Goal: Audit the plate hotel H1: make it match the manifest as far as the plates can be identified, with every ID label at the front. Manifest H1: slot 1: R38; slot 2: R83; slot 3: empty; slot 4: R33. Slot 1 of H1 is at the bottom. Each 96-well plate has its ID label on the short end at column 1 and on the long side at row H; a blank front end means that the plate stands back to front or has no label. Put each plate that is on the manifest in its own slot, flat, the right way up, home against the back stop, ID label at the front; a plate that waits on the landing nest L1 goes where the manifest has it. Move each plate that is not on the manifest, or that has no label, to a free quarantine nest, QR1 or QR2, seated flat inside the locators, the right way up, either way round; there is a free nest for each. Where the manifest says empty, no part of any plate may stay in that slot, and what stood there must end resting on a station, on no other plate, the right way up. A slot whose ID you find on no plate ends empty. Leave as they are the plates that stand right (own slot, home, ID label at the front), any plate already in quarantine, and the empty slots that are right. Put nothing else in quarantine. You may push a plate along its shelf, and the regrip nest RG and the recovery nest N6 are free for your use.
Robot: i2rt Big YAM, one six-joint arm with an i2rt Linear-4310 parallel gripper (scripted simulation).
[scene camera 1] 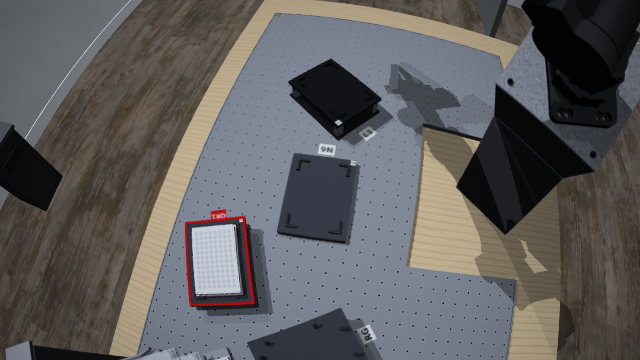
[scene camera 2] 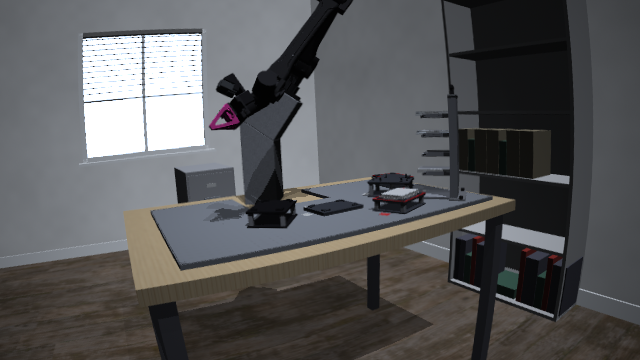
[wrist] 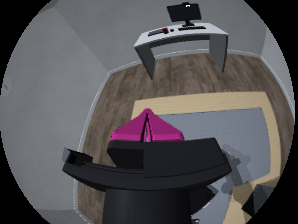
Path:
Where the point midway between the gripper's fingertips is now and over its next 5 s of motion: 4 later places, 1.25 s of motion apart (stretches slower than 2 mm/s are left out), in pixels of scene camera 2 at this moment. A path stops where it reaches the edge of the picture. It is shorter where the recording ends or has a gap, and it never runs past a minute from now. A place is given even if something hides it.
My gripper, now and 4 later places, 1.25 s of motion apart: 210,128; 247,140; 282,147; 308,148; 323,142

